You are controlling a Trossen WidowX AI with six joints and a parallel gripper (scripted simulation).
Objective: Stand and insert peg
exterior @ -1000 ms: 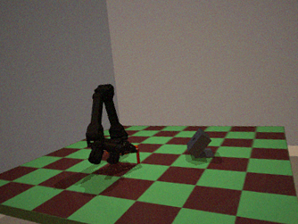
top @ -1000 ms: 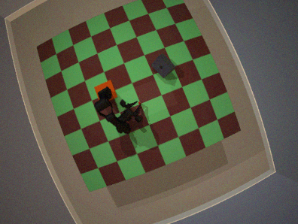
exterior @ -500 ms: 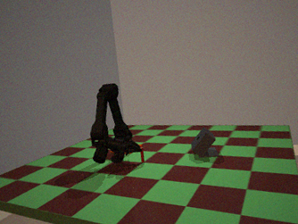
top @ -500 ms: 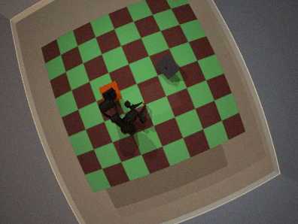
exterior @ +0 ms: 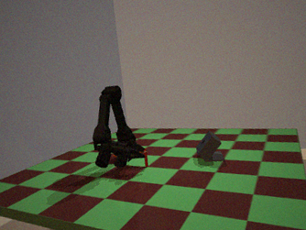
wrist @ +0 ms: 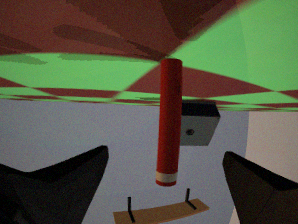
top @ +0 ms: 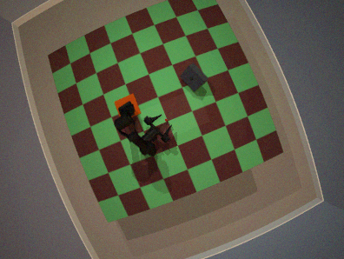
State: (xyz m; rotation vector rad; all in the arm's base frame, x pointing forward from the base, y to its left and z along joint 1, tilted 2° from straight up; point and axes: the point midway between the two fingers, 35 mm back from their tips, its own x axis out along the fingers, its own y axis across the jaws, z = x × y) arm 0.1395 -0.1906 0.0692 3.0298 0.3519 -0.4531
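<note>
Right now the red peg is 1 cm below my gripper tip. Round my gripper tip: grey sloped panel (27 cm ahead, 14 cm to the left).
</note>
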